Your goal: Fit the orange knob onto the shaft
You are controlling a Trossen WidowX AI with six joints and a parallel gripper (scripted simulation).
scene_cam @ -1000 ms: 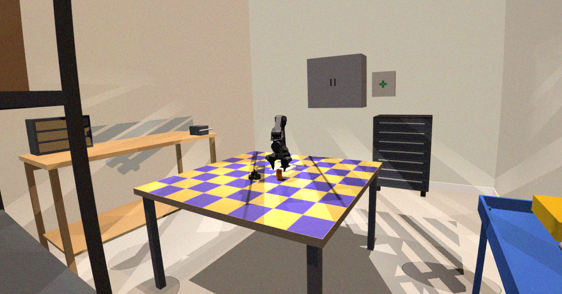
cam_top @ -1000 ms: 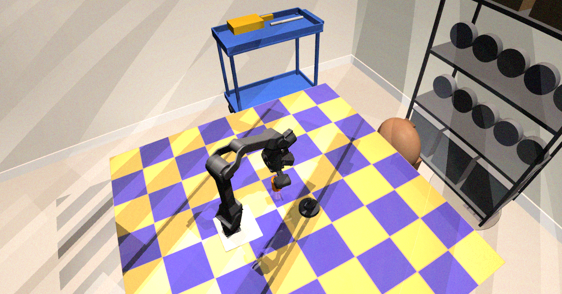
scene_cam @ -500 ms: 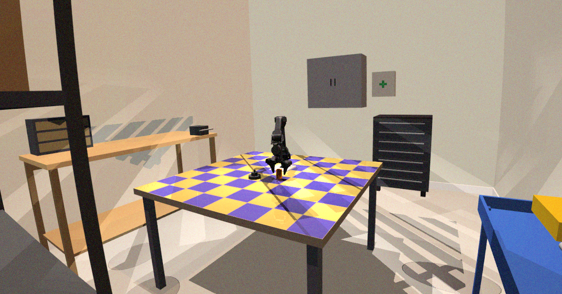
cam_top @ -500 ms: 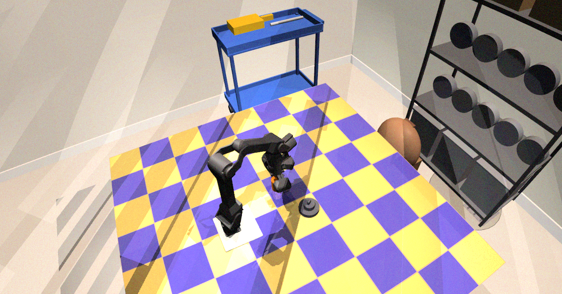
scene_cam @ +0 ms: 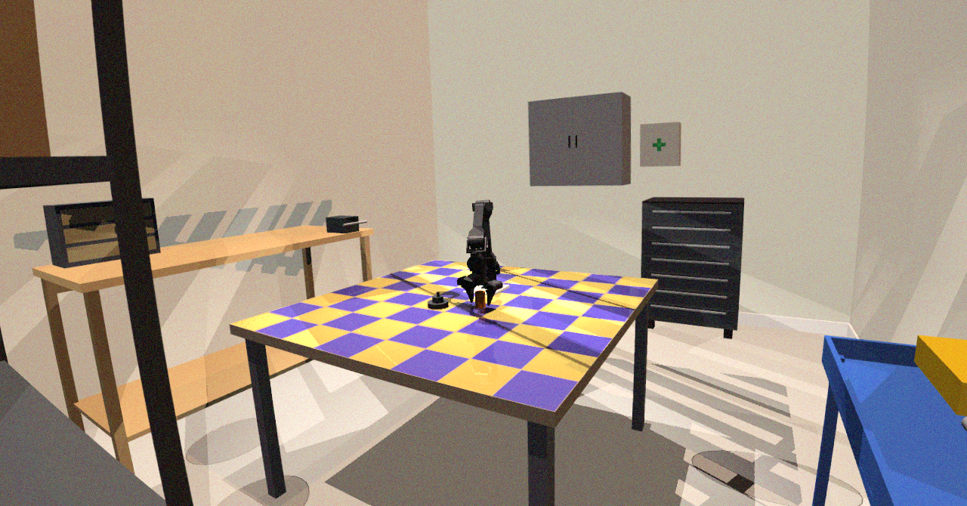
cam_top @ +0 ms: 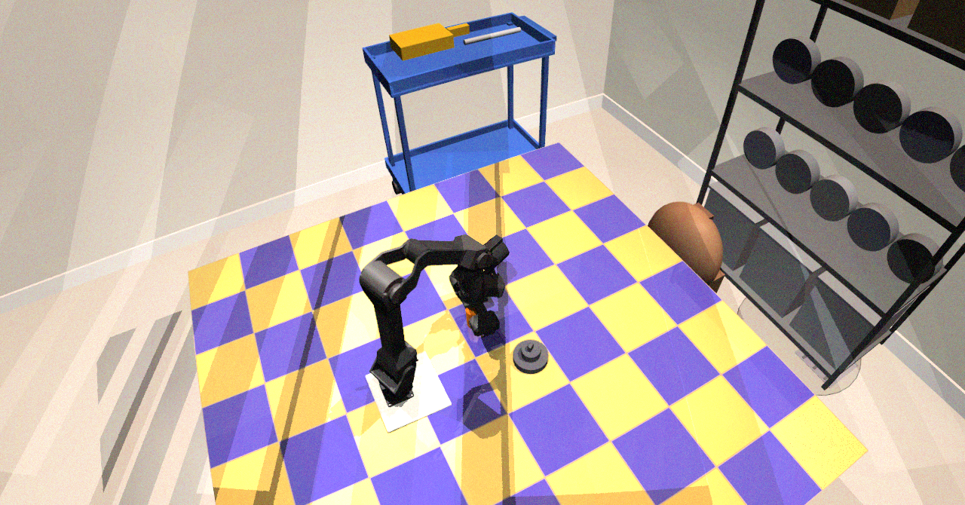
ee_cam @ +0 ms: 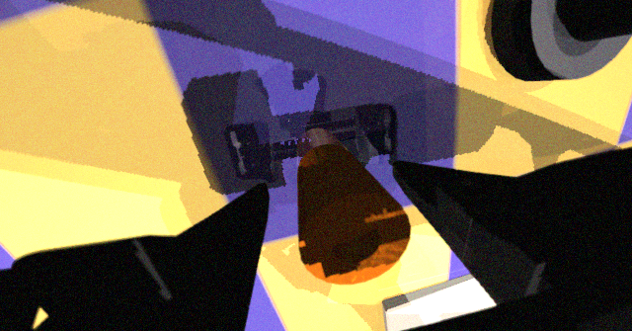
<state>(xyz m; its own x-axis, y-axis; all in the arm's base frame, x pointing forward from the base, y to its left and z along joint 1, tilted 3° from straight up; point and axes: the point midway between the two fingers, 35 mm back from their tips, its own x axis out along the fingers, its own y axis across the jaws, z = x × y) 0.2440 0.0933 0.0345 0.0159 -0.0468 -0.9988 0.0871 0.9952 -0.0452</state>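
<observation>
The round pedestal lies 150 mm to the right of my gripper tip, 70 mm ahead of it and 20 mm above it. Round my gripper tip: orange knob (20 mm above).
</observation>
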